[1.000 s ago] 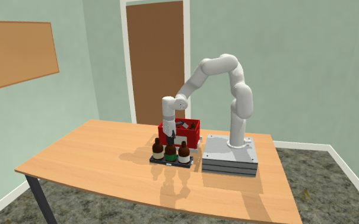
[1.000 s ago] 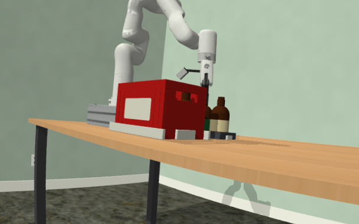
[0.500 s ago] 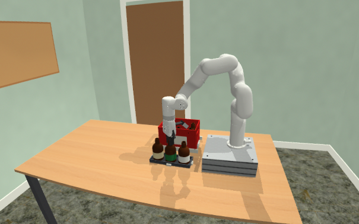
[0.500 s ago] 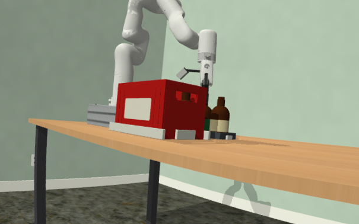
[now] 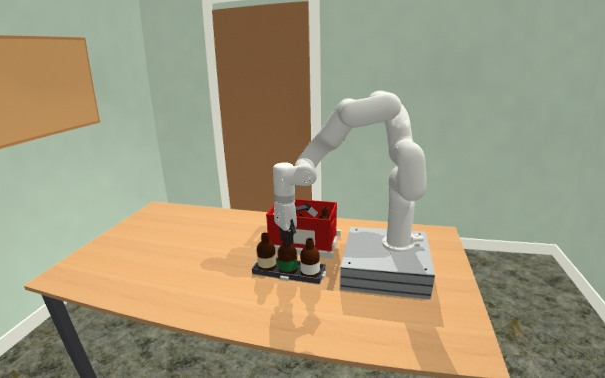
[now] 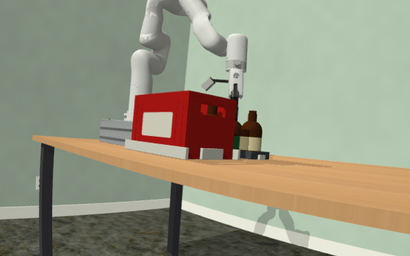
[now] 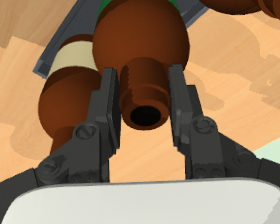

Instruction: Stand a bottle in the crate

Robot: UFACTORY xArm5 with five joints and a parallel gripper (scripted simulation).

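My hand is 14 cm above the dark tray. The rest, counted from my hand: red crate: 23 cm to the right, 7 cm below, 5 cm behind.
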